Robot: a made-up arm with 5 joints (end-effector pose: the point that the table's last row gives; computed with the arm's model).
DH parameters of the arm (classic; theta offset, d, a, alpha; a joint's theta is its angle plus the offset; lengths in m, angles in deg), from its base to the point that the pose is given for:
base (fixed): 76.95 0 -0.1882 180
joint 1: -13.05 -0.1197 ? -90
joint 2: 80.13 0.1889 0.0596 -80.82
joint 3: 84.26 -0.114 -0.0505 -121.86
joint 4: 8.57 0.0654 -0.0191 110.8
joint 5: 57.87 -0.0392 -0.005 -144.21
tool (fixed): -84.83 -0.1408 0 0
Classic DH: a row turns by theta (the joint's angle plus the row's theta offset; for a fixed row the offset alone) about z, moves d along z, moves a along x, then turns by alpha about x.
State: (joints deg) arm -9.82 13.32 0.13 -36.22 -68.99
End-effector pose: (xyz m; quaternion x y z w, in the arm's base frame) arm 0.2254 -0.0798 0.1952 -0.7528 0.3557 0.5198 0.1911
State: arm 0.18 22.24 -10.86 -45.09 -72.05
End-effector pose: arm 0.2446 -0.1264 0.1935 -0.6985 0.3421 0.5913 0.2131
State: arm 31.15 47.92 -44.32 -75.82 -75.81
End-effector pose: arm 0.2260 -0.2638 0.2065 -0.6070 0.1470 0.6647 0.4099
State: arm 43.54 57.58 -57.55 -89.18 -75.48
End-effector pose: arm 0.1904 -0.3108 0.2210 -0.5985 0.0357 0.6133 0.5141
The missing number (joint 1, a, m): -0.0347
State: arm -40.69 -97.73 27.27 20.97 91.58
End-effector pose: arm 0.1914 -0.1515 0.0312 -0.5478 -0.7550 -0.2765 0.2311
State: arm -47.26 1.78 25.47 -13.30 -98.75
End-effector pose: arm 0.1142 0.0838 0.2020 0.8181 -0.3106 -0.4778 0.0771
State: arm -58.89 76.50 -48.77 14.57 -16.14
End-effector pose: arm 0.1007 -0.0595 0.2127 0.4985 -0.2597 -0.8269 0.0166
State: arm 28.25 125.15 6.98 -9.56 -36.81
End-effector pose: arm 0.0960 -0.3988 0.1506 0.0421 -0.0024 0.3757 0.9258
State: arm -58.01 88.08 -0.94 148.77 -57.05
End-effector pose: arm 0.1538 -0.0833 0.2586 -0.0823 -0.7648 -0.3284 0.5481
